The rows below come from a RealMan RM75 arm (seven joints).
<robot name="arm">
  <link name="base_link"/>
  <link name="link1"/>
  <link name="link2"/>
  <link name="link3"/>
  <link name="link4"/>
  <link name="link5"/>
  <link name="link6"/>
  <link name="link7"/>
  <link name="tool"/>
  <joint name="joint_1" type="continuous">
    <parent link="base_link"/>
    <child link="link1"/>
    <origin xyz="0 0 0.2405"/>
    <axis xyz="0 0 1"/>
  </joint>
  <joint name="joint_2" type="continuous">
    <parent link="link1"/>
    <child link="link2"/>
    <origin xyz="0 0 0"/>
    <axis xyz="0 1 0"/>
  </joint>
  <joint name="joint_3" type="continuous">
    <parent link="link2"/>
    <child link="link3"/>
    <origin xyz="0 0 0.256"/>
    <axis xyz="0 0 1"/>
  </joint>
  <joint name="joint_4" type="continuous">
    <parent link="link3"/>
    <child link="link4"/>
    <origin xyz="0 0 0"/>
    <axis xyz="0 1 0"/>
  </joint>
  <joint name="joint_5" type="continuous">
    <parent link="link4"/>
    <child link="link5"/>
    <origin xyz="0 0 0.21"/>
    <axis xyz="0 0 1"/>
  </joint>
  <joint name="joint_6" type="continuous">
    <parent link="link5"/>
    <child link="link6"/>
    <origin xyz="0 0 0"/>
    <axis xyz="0 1 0"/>
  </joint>
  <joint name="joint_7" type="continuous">
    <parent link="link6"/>
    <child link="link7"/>
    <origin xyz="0 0 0.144"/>
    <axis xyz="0 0 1"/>
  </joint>
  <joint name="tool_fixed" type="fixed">
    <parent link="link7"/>
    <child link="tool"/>
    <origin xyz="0 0 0"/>
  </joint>
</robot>
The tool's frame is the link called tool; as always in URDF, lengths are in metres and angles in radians. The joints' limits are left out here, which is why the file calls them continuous.
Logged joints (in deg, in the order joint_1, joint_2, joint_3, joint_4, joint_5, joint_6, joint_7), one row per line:
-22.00 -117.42 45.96 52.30 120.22 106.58 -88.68
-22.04 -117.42 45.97 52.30 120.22 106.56 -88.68
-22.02 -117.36 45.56 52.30 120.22 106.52 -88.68
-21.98 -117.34 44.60 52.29 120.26 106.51 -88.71
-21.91 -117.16 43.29 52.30 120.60 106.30 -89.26
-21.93 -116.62 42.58 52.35 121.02 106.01 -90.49
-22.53 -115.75 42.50 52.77 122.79 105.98 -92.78
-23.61 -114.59 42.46 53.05 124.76 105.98 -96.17
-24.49 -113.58 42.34 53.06 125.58 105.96 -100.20
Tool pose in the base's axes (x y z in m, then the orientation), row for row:
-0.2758 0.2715 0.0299 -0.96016 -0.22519 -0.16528 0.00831
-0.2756 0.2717 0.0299 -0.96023 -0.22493 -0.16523 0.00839
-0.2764 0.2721 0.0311 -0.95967 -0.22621 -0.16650 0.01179
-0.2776 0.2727 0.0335 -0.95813 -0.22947 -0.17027 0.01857
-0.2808 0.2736 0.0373 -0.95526 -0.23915 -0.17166 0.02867
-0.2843 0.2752 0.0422 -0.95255 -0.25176 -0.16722 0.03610
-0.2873 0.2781 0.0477 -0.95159 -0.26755 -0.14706 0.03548
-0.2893 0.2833 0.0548 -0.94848 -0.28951 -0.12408 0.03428
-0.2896 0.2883 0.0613 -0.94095 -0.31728 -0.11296 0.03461
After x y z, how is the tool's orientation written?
As a quaternion, x y z w.
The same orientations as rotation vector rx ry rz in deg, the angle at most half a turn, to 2 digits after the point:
-171.92 -40.32 -29.59
-171.92 -40.27 -29.58
-171.46 -40.42 -29.75
-170.45 -40.82 -30.29
-168.88 -42.28 -30.35
-167.63 -44.30 -29.43
-167.52 -47.10 -25.89
-167.10 -51.00 -21.86
-165.74 -55.88 -19.90

